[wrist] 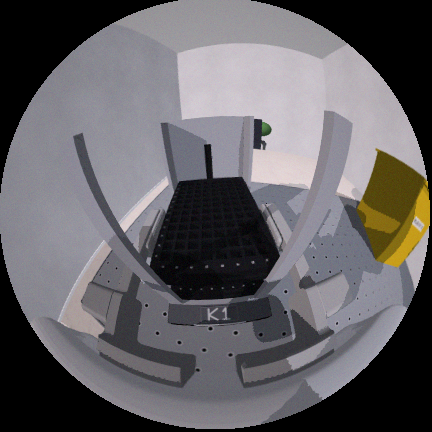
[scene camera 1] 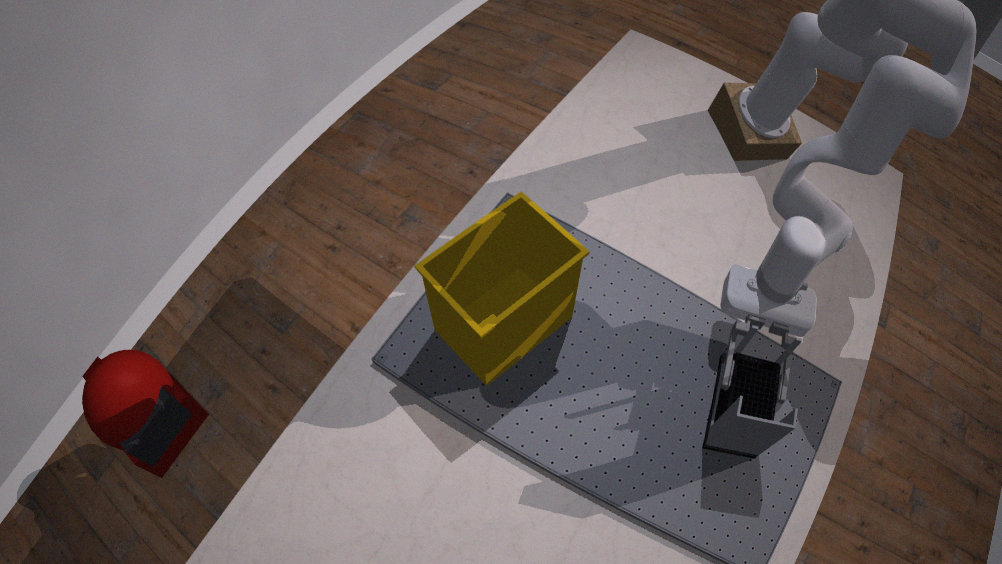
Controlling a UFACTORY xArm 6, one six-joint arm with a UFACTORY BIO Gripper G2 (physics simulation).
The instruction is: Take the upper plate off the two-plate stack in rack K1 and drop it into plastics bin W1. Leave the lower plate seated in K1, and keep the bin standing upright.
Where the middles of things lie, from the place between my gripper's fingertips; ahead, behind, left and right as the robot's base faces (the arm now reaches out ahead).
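The yellow plastics bin W1 [scene camera 1: 495, 291] is 40 cm to the right of my hand, 6 cm ahead of it and 2 cm above it.
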